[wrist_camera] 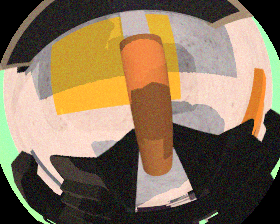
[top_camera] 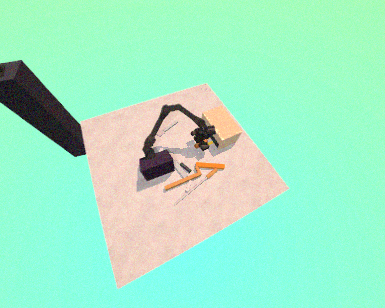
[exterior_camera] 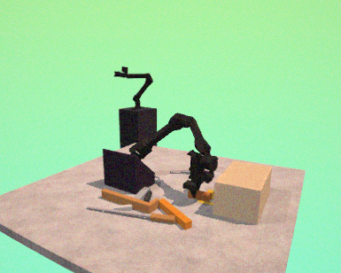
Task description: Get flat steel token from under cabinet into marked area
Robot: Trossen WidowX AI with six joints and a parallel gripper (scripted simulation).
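Now: gripper tip 18 cm past the dark-handled tool and 13 cm to the left of it. Also, from my gripper tip: orange bar 20 cm to the right, 3 cm ahead, 1 cm above.
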